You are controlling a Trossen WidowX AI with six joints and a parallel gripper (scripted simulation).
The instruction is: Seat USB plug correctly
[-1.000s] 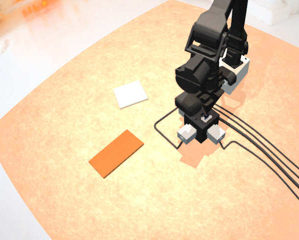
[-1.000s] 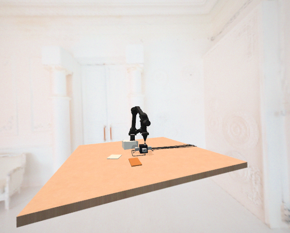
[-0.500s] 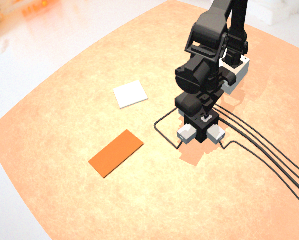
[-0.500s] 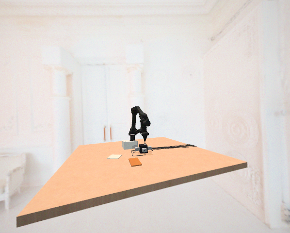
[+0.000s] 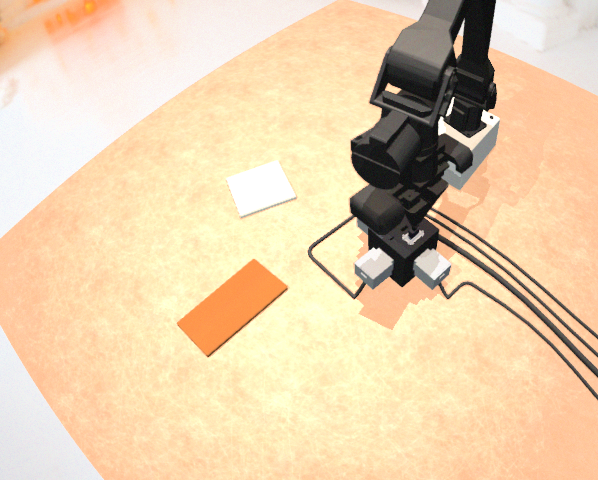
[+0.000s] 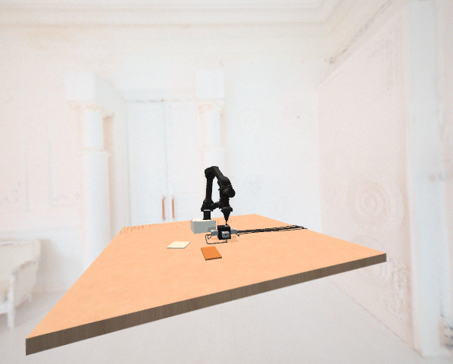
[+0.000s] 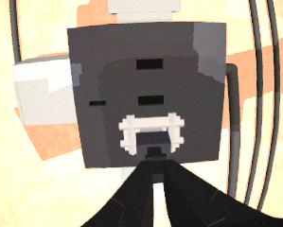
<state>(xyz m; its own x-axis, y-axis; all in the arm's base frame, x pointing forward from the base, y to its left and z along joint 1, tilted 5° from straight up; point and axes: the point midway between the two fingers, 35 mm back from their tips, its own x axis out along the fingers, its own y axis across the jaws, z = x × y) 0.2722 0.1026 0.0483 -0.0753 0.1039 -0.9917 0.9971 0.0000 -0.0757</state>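
My gripper tip is now 20 mm above the USB plug. Round my gripper tip: USB socket 40 mm below; orange pad 250 mm ahead, 130 mm to the right, 100 mm below; white pad 300 mm to the right, 100 mm below, 70 mm ahead.
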